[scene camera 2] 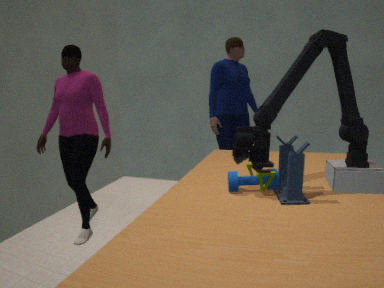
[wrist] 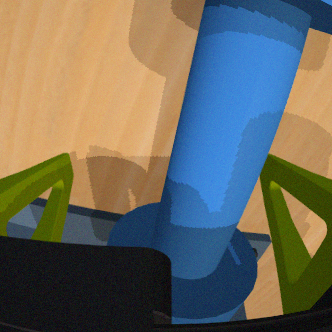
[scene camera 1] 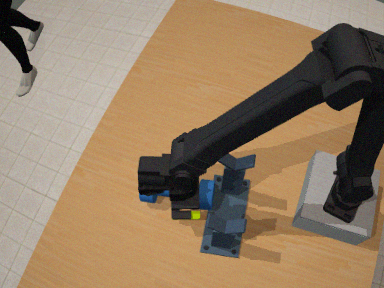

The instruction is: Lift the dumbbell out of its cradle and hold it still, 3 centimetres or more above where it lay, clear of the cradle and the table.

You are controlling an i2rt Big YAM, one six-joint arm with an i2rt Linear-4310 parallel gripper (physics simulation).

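Pixels of known places: gripper, fingertip midpoint: (scene camera 2: 259, 186) (wrist: 166, 163) (scene camera 1: 185, 200); arm's base, origin of the base link: (scene camera 2: 356, 164) (scene camera 1: 343, 198).
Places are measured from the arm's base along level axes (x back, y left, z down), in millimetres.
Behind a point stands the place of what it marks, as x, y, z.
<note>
The blue dumbbell (scene camera 1: 206, 194) {-318, 166, 8} (scene camera 2: 247, 180) {-408, 209, 44} (wrist: 235, 110) {-413, 198, 33} lies on its side, one head beside the base of the blue-grey cradle (scene camera 1: 235, 200) {-256, 118, 84} (scene camera 2: 296, 172) {-225, 250, -15} (wrist: 20, 227) {-254, 244, 81}; it does not rest in the cradle's V-shaped arms. My gripper (scene camera 1: 195, 198) {-367, 192, 68} (scene camera 2: 261, 182) {-367, 192, 68} (wrist: 166, 163) {-367, 192, 68} is open and points down, low over the handle near the cradle-side head. Its green fingers stand on either side of the handle. In the wrist view the handle is nearer the right finger and overlaps its edge; whether they touch is unclear. The arm hides part of the handle in scene camera 1.
The cradle's two uprights stand right beside the gripper, toward the arm's base. The arm's grey base block (scene camera 1: 325, 185) {-61, -7, 2} (scene camera 2: 350, 177) {-29, 92, 30} stands farther right on the wooden table (scene camera 1: 125, 240) {-446, 366, 92} (scene camera 2: 210, 240) {-391, 587, 92}. Two people (scene camera 2: 79, 107) (scene camera 2: 232, 95) are beyond the table.
</note>
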